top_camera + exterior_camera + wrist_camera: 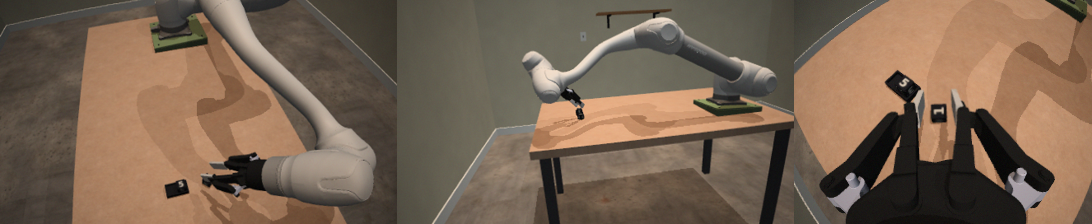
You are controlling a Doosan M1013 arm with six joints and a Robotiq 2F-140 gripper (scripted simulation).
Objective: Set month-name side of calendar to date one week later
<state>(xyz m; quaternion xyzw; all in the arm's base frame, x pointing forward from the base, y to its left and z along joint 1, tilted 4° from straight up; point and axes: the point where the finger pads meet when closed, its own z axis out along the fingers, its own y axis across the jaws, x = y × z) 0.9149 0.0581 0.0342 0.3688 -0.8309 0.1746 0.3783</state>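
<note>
Right now the black cube is 1 cm behind my hand, 1 cm to the right of it and 9 cm below it.
</note>
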